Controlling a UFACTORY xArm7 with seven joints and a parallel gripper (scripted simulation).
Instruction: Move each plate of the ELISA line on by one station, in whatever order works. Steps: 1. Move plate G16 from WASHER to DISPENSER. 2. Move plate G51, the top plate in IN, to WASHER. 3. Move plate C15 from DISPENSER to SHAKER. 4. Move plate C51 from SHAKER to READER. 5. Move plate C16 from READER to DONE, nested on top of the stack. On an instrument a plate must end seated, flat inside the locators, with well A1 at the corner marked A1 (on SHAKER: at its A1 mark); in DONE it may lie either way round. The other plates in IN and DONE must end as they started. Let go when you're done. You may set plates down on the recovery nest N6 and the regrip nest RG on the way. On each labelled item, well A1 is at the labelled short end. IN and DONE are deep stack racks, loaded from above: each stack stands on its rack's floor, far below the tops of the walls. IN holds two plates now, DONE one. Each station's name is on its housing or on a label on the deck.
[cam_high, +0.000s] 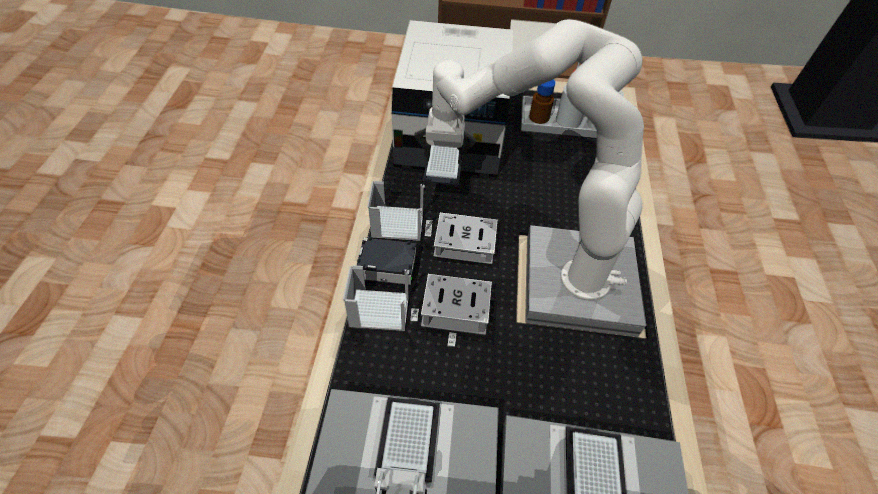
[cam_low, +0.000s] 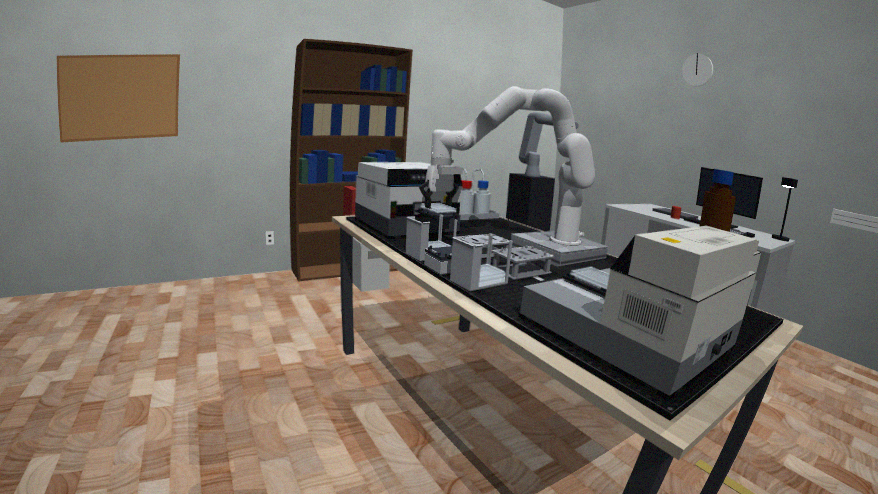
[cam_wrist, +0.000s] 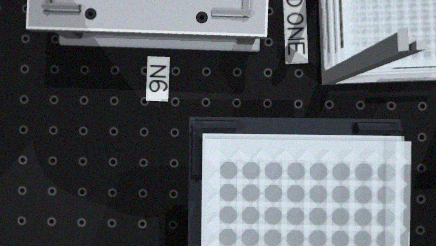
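Right now my hand is 30 mm above the dark pull-out tray.
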